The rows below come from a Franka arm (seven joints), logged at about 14 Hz.
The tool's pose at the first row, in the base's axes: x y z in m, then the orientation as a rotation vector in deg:
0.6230, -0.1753, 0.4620, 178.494, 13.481, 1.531
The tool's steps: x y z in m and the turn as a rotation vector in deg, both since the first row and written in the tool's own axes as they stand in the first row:
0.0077, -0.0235, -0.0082, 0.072, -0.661, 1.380
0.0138, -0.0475, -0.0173, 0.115, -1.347, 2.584
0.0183, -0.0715, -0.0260, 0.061, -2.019, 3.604
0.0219, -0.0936, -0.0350, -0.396, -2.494, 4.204
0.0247, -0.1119, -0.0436, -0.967, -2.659, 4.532
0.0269, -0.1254, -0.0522, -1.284, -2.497, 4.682
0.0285, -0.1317, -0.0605, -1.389, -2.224, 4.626
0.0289, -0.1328, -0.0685, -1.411, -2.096, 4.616
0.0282, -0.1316, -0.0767, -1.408, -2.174, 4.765
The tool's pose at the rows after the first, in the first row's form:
0.6269, -0.1508, 0.4699, 178.684, 11.324, 0.512
0.6292, -0.1260, 0.4786, 178.795, 9.437, -0.546
0.6299, -0.1015, 0.4870, 178.771, 7.831, -1.572
0.6300, -0.0789, 0.4956, 178.317, 6.863, -2.244
0.6298, -0.0603, 0.5039, 177.756, 6.322, -2.421
0.6298, -0.0465, 0.5123, 177.465, 6.077, -2.128
0.6303, -0.0399, 0.5205, 177.382, 6.164, -1.694
0.6304, -0.0386, 0.5285, 177.371, 6.180, -1.494
0.6297, -0.0397, 0.5367, 177.377, 5.948, -1.612

